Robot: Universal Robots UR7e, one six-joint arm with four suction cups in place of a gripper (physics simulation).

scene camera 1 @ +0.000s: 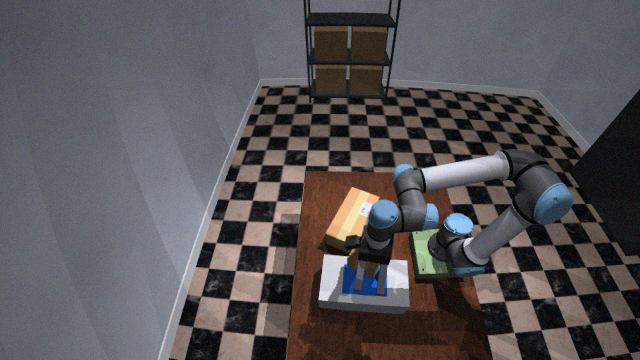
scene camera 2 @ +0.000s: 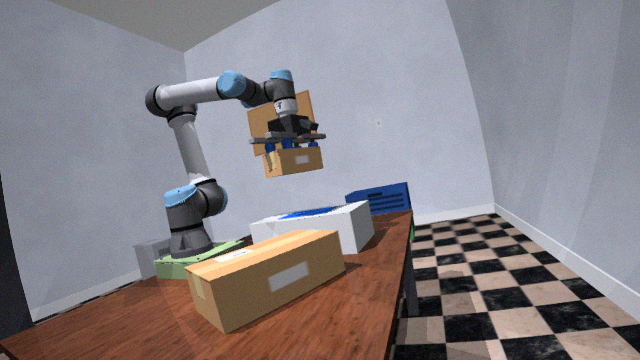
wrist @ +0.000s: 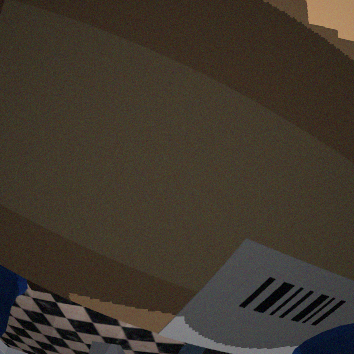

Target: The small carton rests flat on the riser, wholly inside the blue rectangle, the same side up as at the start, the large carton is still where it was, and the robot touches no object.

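Where they show: hand at its tool point: [wrist: 163, 242]; arm's base at its link origin: [scene camera 1: 442, 247] [scene camera 2: 192, 252].
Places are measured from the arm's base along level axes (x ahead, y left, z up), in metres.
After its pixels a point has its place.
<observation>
The small carton [scene camera 1: 352, 260] {x 0.413, y 0.272, z 0.266 m} [scene camera 2: 301, 162] {x 0.405, y 0.190, z 0.222 m} [wrist: 150, 150] {x 0.378, y 0.246, z 0.269 m} hangs in the air under my gripper [scene camera 1: 375, 254] {x 0.344, y 0.241, z 0.258 m} [scene camera 2: 291, 144], its top against the blue suction cups. It looks about level, with a clear gap above the white riser [scene camera 1: 331, 280] {x 0.481, y 0.286, z 0.060 m} [scene camera 2: 358, 230] {x 0.533, y 0.221, z -0.005 m}. The blue rectangle [scene camera 1: 350, 288] {x 0.399, y 0.302, z 0.060 m} [scene camera 2: 310, 213] {x 0.370, y 0.231, z 0.060 m} lies on the riser's top; the arm and carton partly cover it in scene camera 1, and exact alignment cannot be told. The large carton [scene camera 1: 344, 217] {x 0.492, y -0.043, z 0.038 m} [scene camera 2: 280, 280] {x 0.520, y -0.111, z -0.011 m} lies flat on the table beside the riser, apart from the held carton.
The arm stands on a green base [scene camera 1: 422, 256] {x 0.098, y 0.066, z -0.001 m} [scene camera 2: 170, 270] {x 0.014, y -0.102, z -0.031 m} on the brown table [scene camera 1: 317, 195] {x 0.676, y -0.216, z -0.060 m} [scene camera 2: 125, 320] {x 0.203, y -0.317, z -0.060 m}. A blue box [scene camera 2: 404, 195] is beyond the riser. A shelf rack [scene camera 1: 350, 20] with brown boxes stands at the far wall.
</observation>
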